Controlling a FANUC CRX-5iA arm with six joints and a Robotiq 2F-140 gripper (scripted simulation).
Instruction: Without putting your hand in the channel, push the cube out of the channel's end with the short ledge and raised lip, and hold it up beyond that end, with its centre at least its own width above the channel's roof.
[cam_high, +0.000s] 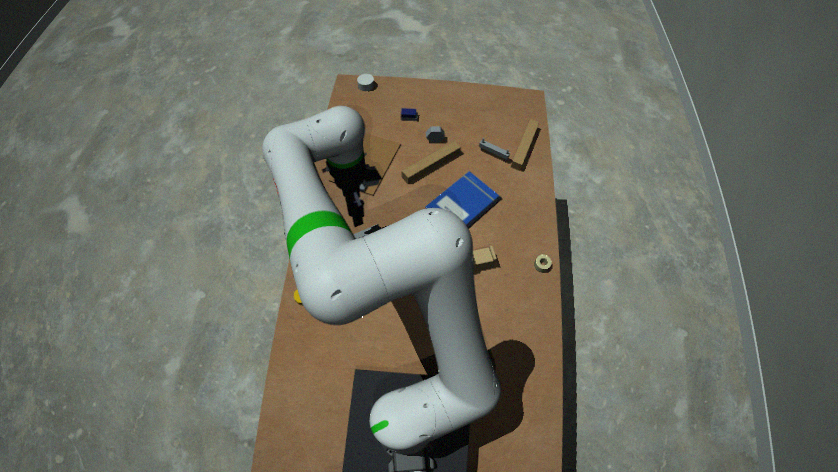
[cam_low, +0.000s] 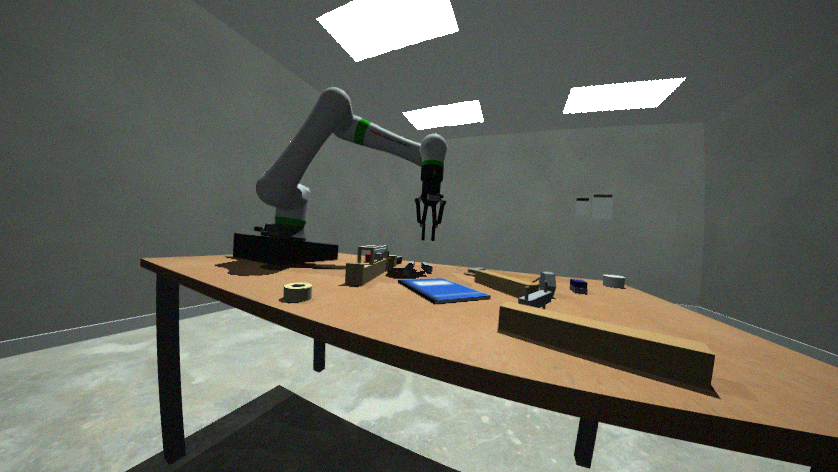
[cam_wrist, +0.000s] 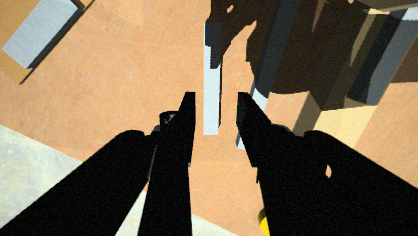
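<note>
Right now the thin pale grey stick is 14 cm below my hand. From my hand the other things lie so: short grey bar (15 cm behind, 12 cm to the right, 10 cm below); yellow disc (19 cm behind, 18 cm to the left, 14 cm below); wooden channel (23 cm to the right, 13 cm behind, 9 cm below).
</note>
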